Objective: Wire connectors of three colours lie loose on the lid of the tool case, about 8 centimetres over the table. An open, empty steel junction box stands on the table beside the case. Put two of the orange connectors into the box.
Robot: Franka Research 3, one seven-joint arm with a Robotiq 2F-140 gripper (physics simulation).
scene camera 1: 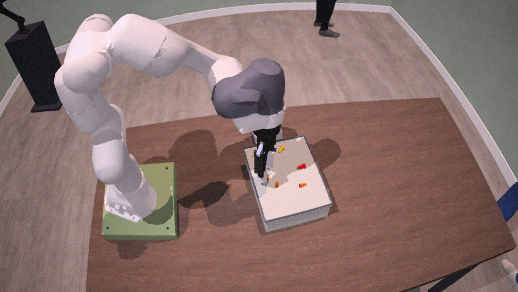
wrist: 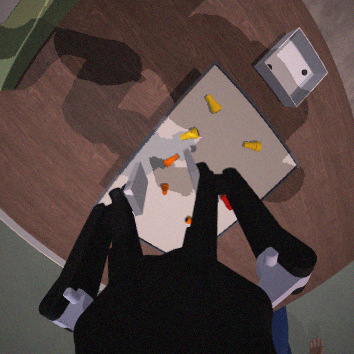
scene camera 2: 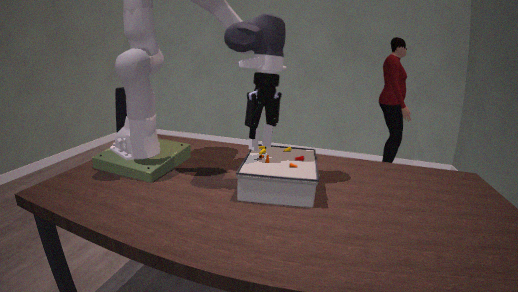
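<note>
Three orange connectors lie on the pale lid (scene camera 1: pixel 295 202) (wrist: pixel 235 120) of the tool case: one (wrist: pixel 171 160) on its side, one (scene camera 1: pixel 276 184) (scene camera 2: pixel 267 159) (wrist: pixel 165 188) seemingly upright, and one (scene camera 1: pixel 302 185) (scene camera 2: pixel 293 165) (wrist: pixel 188 220) partly behind a finger in the wrist view. A red connector (scene camera 1: pixel 301 166) (scene camera 2: pixel 299 158) (wrist: pixel 226 202) and three yellow ones (wrist: pixel 213 104) (wrist: pixel 190 134) (wrist: pixel 252 146) lie there too. My gripper (scene camera 1: pixel 264 176) (scene camera 2: pixel 259 146) (wrist: pixel 164 165) is partly open and empty, low over the lid, around the first two orange connectors in the wrist view. The junction box (wrist: pixel 275 89) is empty.
The box stands on the table (scene camera 1: pixel 400 175) (scene camera 2: pixel 400 215) beside the case, beyond the yellow connectors in the wrist view. The arm's green base plate (scene camera 1: pixel 167 220) (scene camera 2: pixel 172 157) is left of the case. A person in red (scene camera 2: pixel 394 80) stands behind the table.
</note>
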